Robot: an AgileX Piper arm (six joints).
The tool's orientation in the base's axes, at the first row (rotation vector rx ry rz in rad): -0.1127 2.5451 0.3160
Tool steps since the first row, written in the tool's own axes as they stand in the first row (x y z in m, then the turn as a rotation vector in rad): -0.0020 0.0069 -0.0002 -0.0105 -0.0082 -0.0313; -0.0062 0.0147 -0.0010 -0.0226 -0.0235 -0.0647; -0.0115 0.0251 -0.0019 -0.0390 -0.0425 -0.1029; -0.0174 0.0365 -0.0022 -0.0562 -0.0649 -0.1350; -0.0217 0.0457 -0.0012 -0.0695 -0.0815 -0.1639; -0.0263 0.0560 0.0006 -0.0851 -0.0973 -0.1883; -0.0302 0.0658 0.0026 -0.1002 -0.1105 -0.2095
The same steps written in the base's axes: 0.0006 0.0067 0.0026 -0.0066 -0.0156 0.0295; 0.0025 0.0141 0.0072 -0.0119 -0.0385 0.0602; 0.0049 0.0240 0.0129 -0.0156 -0.0662 0.0964; 0.0080 0.0350 0.0187 -0.0149 -0.0956 0.1274; 0.0108 0.0443 0.0220 -0.0166 -0.1187 0.1548; 0.0141 0.0547 0.0252 -0.0141 -0.1399 0.1800; 0.0170 0.0648 0.0277 -0.0108 -0.1577 0.2028
